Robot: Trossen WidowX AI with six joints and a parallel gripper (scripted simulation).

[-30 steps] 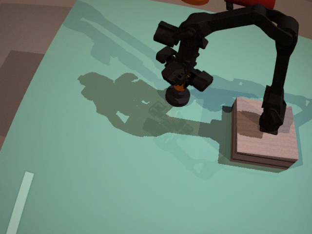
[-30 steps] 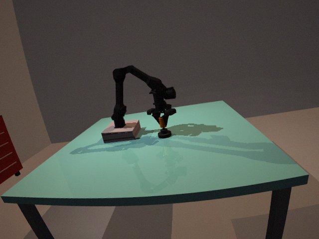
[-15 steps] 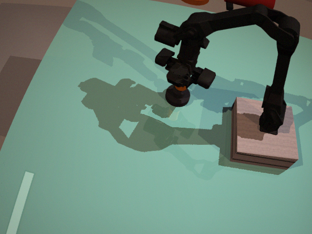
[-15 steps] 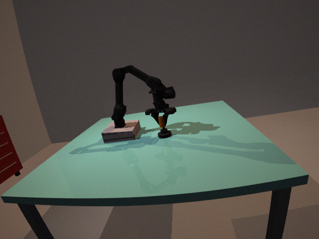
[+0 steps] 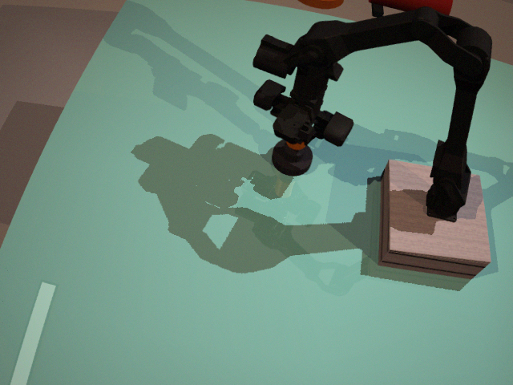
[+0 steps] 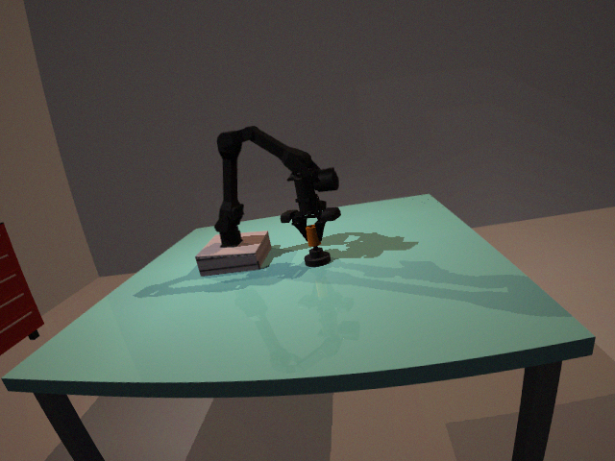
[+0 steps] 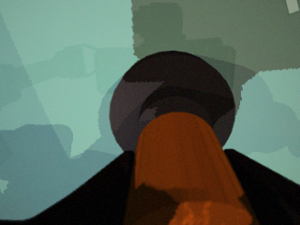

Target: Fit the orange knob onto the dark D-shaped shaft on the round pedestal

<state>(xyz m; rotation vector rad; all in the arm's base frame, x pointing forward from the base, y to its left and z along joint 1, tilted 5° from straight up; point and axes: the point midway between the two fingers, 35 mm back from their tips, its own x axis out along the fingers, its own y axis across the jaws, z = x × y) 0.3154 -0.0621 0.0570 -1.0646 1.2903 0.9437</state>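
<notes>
Now: the orange knob 2 cm above my gripper tip. From my gripper tip the other things lie so: dark round pedestal: 4 cm below.
</notes>
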